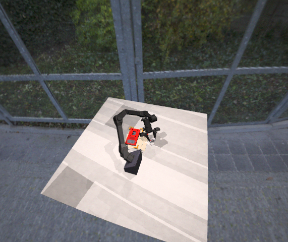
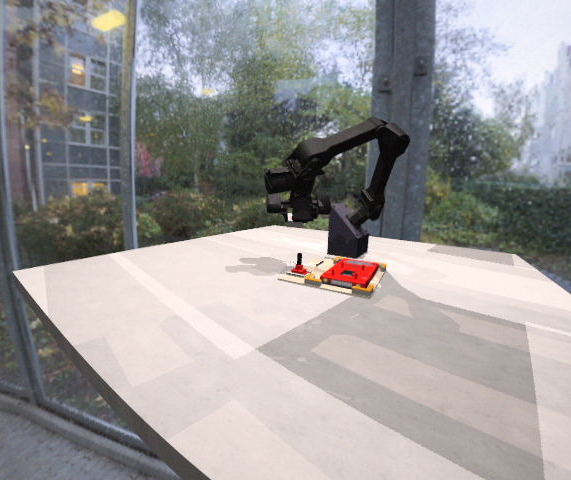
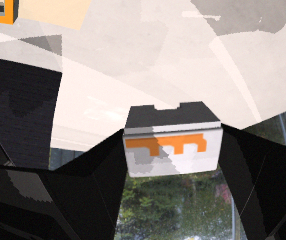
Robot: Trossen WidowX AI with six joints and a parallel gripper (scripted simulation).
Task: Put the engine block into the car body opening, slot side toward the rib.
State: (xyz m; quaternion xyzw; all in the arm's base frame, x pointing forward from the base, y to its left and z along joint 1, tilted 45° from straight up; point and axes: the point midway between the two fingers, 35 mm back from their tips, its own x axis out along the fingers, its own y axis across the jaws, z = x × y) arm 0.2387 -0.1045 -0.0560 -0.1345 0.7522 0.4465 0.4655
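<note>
Right now my gripper tip is 14 cm short of the black peg, 10 cm to the right of it and 9 cm above it. Also, from my gripper tip: engine block right at my gripper tip.
</note>
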